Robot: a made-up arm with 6 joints. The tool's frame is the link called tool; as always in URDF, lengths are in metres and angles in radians. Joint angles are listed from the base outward.
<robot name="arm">
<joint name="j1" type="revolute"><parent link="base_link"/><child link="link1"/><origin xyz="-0.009 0.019 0.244"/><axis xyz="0 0 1"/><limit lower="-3.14" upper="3.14"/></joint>
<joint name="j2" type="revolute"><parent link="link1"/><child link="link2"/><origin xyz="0.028 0.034 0.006" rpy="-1.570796 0 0"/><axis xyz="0 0 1"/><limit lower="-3.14" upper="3.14"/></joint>
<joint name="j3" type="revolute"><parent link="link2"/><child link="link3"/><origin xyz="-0.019 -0.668 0.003"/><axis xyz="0 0 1"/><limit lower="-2.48" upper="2.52"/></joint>
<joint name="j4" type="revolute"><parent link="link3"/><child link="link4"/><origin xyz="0.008 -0.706 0.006" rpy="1.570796 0 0"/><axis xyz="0 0 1"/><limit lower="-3.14" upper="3.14"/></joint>
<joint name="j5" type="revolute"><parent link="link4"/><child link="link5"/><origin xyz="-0.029 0.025 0.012" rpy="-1.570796 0 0"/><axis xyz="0 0 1"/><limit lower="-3.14" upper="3.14"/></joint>
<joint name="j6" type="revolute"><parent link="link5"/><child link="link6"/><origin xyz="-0.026 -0.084 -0.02" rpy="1.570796 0 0"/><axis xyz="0 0 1"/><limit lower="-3.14" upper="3.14"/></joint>
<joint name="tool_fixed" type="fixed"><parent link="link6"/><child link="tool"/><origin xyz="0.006 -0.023 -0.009" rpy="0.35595 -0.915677 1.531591"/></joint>
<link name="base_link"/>
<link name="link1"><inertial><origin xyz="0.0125 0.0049 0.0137"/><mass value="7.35"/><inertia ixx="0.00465" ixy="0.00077" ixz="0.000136" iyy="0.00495" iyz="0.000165" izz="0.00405"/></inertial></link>
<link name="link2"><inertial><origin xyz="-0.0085 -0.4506 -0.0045"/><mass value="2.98"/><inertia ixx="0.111" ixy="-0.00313" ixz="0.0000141" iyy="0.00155" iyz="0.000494" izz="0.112"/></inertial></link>
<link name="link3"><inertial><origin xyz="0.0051 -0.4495 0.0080"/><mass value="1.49"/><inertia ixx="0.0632" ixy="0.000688" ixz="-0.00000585" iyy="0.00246" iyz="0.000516" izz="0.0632"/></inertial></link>
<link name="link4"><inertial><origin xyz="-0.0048 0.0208 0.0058"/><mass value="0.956"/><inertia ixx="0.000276" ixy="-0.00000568" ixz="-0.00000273" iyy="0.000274" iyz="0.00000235" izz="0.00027"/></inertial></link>
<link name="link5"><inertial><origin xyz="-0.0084 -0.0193 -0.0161"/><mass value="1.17"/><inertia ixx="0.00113" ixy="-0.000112" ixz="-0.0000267" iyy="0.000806" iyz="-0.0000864" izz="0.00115"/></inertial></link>
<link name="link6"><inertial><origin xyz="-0.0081 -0.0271 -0.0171"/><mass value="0.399"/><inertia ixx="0.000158" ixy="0" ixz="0" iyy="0.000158" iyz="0" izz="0.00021"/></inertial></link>
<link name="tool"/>
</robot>
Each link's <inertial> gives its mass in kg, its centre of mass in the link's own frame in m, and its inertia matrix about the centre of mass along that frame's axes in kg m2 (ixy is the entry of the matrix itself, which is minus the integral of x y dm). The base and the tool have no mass. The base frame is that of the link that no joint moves.
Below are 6 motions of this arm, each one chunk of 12 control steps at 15 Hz.
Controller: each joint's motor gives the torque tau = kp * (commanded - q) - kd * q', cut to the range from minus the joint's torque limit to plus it. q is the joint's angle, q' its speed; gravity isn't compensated. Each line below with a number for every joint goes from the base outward.
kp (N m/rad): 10 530 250 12 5.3 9.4
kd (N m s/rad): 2.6 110 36 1.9 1.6 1.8
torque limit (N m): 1.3 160 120 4.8 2.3 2.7
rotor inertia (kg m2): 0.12 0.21 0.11 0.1 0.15 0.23
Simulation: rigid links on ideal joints. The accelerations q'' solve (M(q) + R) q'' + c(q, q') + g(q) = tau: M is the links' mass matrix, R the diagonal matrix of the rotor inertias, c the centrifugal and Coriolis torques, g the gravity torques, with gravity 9.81 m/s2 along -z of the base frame. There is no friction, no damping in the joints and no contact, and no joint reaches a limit. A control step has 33 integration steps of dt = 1/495 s. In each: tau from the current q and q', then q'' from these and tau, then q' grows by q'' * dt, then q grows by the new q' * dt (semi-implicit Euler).
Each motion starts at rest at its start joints. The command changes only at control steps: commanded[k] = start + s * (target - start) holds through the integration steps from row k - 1 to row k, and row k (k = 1, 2, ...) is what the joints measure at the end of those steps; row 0 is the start. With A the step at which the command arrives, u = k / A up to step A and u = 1 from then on. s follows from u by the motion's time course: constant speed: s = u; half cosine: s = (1 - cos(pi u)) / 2; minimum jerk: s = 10 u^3 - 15 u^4 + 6 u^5; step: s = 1 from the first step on.
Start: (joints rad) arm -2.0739 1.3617 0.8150 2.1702 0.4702 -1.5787
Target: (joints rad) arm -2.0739 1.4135 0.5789 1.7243 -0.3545 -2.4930
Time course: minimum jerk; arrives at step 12
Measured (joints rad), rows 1 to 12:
1: -2.0739 1.3742 0.8194 2.1700 0.4702 -1.5791
2: -2.0740 1.3963 0.8360 2.1729 0.4665 -1.5814
3: -2.0741 1.4208 0.8511 2.1751 0.4540 -1.5905
4: -2.0739 1.4437 0.8563 2.1681 0.4289 -1.6134
5: -2.0735 1.4632 0.8486 2.1460 0.3888 -1.6569
6: -2.0729 1.4787 0.8289 2.1074 0.3331 -1.7251
7: -2.0722 1.4906 0.8006 2.0551 0.2632 -1.8181
8: -2.0714 1.4995 0.7681 1.9950 0.1824 -1.9314
9: -2.0708 1.5058 0.7360 1.9340 0.0958 -2.0563
10: -2.0703 1.5100 0.7080 1.8790 0.0094 -2.1817
11: -2.0699 1.5125 0.6868 1.8354 -0.0705 -2.2962
12: -2.0698 1.5140 0.6728 1.8056 -0.1392 -2.3904

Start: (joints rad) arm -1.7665 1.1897 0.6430 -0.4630 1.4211 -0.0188
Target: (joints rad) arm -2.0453 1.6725 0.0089 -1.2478 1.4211 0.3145
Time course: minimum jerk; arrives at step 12
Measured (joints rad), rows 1 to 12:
1: -1.7665 1.2017 0.6497 -0.4641 1.4209 -0.0187
2: -1.7665 1.2272 0.6640 -0.4721 1.4216 -0.0180
3: -1.7666 1.2621 0.6673 -0.4938 1.4242 -0.0146
4: -1.7668 1.3046 0.6484 -0.5347 1.4284 -0.0062
5: -1.7673 1.3541 0.6043 -0.5977 1.4327 0.0098
6: -1.7684 1.4096 0.5383 -0.6818 1.4357 0.0348
7: -1.7701 1.4691 0.4581 -0.7817 1.4368 0.0687
8: -1.7726 1.5297 0.3737 -0.8892 1.4357 0.1098
9: -1.7760 1.5876 0.2952 -0.9941 1.4330 0.1551
10: -1.7802 1.6393 0.2304 -1.0864 1.4294 0.2004
11: -1.7852 1.6817 0.1840 -1.1583 1.4256 0.2417
12: -1.7912 1.7141 0.1553 -1.2070 1.4220 0.2757

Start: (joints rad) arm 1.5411 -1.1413 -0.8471 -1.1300 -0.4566 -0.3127
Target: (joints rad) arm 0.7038 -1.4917 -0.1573 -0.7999 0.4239 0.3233
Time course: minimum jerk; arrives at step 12
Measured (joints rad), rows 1 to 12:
1: 1.5411 -1.1536 -0.8531 -1.1287 -0.4554 -0.3124
2: 1.5411 -1.1784 -0.8666 -1.1158 -0.4510 -0.3100
3: 1.5404 -1.2105 -0.8688 -1.0888 -0.4410 -0.3019
4: 1.5386 -1.2478 -0.8481 -1.0520 -0.4212 -0.2836
5: 1.5353 -1.2889 -0.8007 -1.0098 -0.3874 -0.2510
6: 1.5308 -1.3329 -0.7298 -0.9656 -0.3365 -0.2015
7: 1.5252 -1.3784 -0.6432 -0.9214 -0.2684 -0.1356
8: 1.5188 -1.4233 -0.5511 -0.8792 -0.1858 -0.0565
9: 1.5117 -1.4649 -0.4640 -0.8410 -0.0942 0.0297
10: 1.5042 -1.5008 -0.3909 -0.8090 -0.0009 0.1154
11: 1.4962 -1.5294 -0.3369 -0.7852 0.0865 0.1929
12: 1.4877 -1.5507 -0.3024 -0.7700 0.1619 0.2559

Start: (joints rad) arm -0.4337 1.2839 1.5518 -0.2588 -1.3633 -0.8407
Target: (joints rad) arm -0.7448 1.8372 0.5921 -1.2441 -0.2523 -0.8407
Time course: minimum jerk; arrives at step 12
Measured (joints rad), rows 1 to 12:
1: -0.4339 1.2986 1.5493 -0.2592 -1.3597 -0.8405
2: -0.4347 1.3225 1.5477 -0.2678 -1.3470 -0.8399
3: -0.4356 1.3526 1.5297 -0.2948 -1.3250 -0.8391
4: -0.4369 1.3912 1.4825 -0.3472 -1.2903 -0.8383
5: -0.4387 1.4398 1.4028 -0.4282 -1.2378 -0.8377
6: -0.4416 1.4981 1.2952 -0.5358 -1.1636 -0.8373
7: -0.4455 1.5635 1.1699 -0.6633 -1.0671 -0.8372
8: -0.4505 1.6317 1.0405 -0.8000 -0.9515 -0.8373
9: -0.4562 1.6974 0.9211 -0.9334 -0.8240 -0.8376
10: -0.4628 1.7559 0.8231 -1.0517 -0.6942 -0.8381
11: -0.4705 1.8039 0.7530 -1.1456 -0.5722 -0.8389
12: -0.4793 1.8405 0.7101 -1.2114 -0.4659 -0.8398

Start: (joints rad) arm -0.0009 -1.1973 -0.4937 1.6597 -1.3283 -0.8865
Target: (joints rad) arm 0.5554 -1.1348 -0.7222 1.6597 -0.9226 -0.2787
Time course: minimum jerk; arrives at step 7
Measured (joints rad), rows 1 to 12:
1: -0.0009 -1.2079 -0.5034 1.6582 -1.3279 -0.8855
2: -0.0005 -1.2259 -0.5354 1.6470 -1.3225 -0.8779
3: 0.0006 -1.2425 -0.5837 1.6276 -1.3057 -0.8526
4: 0.0026 -1.2538 -0.6416 1.6066 -1.2728 -0.7997
5: 0.0056 -1.2603 -0.6998 1.5882 -1.2239 -0.7174
6: 0.0096 -1.2638 -0.7485 1.5740 -1.1646 -0.6150
7: 0.0145 -1.2660 -0.7814 1.5643 -1.1036 -0.5093
8: 0.0205 -1.2664 -0.8001 1.5597 -1.0478 -0.4153
9: 0.0273 -1.2649 -0.8089 1.5599 -1.0004 -0.3412
10: 0.0351 -1.2621 -0.8117 1.5636 -0.9626 -0.2889
11: 0.0438 -1.2587 -0.8115 1.5690 -0.9338 -0.2568
12: 0.0534 -1.2553 -0.8101 1.5746 -0.9127 -0.2411

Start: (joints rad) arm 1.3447 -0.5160 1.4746 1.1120 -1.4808 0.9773
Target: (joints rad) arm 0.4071 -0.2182 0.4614 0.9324 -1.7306 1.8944
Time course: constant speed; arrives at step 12
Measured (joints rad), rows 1 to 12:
1: 1.3424 -0.5116 1.4707 1.1181 -1.4866 0.9824
2: 1.3328 -0.4980 1.4466 1.1294 -1.5004 0.9997
3: 1.3122 -0.4796 1.3999 1.1362 -1.5184 1.0323
4: 1.2781 -0.4593 1.3360 1.1345 -1.5383 1.0803
5: 1.2292 -0.4384 1.2607 1.1245 -1.5592 1.1414
6: 1.1651 -0.4171 1.1787 1.1091 -1.5806 1.2125
7: 1.0876 -0.3955 1.0929 1.0908 -1.6024 1.2902
8: 0.9998 -0.3736 1.0052 1.0717 -1.6245 1.3718
9: 0.9060 -0.3513 0.9164 1.0527 -1.6468 1.4551
10: 0.8109 -0.3287 0.8271 1.0339 -1.6695 1.5384
11: 0.7184 -0.3058 0.7374 1.0153 -1.6922 1.6210
12: 0.6311 -0.2829 0.6474 0.9966 -1.7151 1.7024

